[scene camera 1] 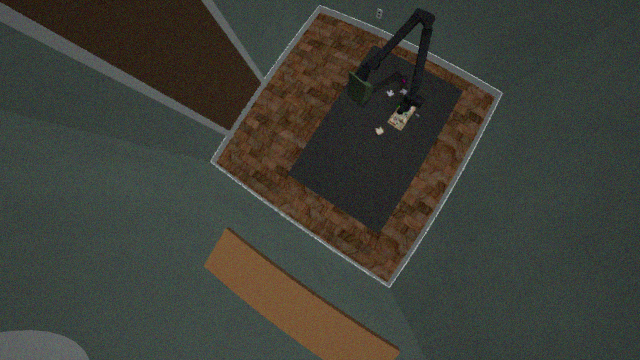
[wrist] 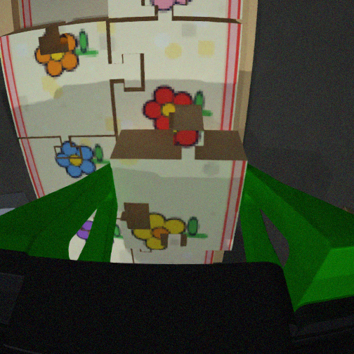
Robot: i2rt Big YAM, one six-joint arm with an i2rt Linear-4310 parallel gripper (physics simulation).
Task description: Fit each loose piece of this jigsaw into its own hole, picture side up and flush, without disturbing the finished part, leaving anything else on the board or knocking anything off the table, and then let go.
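My gripper (scene camera 1: 403, 109) (wrist: 178, 174) has green fingers and is shut on the yellow-flower piece (wrist: 185, 195), holding it picture side up by its left and right sides. The piece hangs over the jigsaw board (scene camera 1: 395, 123) (wrist: 246, 85), close behind the red-flower piece (wrist: 172, 70); the height is hard to tell. Orange-flower (wrist: 70, 95) and blue-flower (wrist: 40, 155) pieces lie in the board at the left. Part of a purple-flower piece (wrist: 84, 231) shows behind the left finger. Loose pale pieces (scene camera 1: 379, 131) (scene camera 1: 390, 93) (scene camera 1: 404, 92) lie off the board. What lies under the held piece is hidden.
A dark mat (scene camera 1: 350, 160) lies on the wooden table (scene camera 1: 270, 135). A green upright panel (scene camera 1: 360, 89) stands near the arm's base. A small magenta thing (scene camera 1: 404, 80) and a small grey thing (scene camera 1: 418, 115) lie near the board. A grey area shows at the board's far left.
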